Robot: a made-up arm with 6 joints. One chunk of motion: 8 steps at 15 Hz.
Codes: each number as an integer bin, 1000 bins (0 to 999) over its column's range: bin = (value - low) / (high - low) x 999, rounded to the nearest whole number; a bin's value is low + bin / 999 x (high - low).
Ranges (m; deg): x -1..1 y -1..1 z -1..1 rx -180..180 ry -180..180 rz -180..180
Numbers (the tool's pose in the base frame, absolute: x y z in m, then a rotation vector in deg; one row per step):
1: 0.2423 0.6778 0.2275 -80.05 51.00 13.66
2: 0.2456 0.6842 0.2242 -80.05 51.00 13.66
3: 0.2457 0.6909 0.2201 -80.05 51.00 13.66
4: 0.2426 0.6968 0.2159 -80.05 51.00 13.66
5: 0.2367 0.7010 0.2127 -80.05 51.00 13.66
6: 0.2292 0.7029 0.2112 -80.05 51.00 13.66
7: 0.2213 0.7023 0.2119 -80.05 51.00 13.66
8: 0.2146 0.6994 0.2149 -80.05 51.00 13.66
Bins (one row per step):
1: 621 838 613 277 641 537
2: 622 841 611 277 641 537
3: 622 845 609 277 641 537
4: 621 848 607 277 641 537
5: 618 850 606 277 641 537
6: 614 851 605 277 641 537
7: 610 850 605 277 641 537
8: 607 849 607 277 641 537

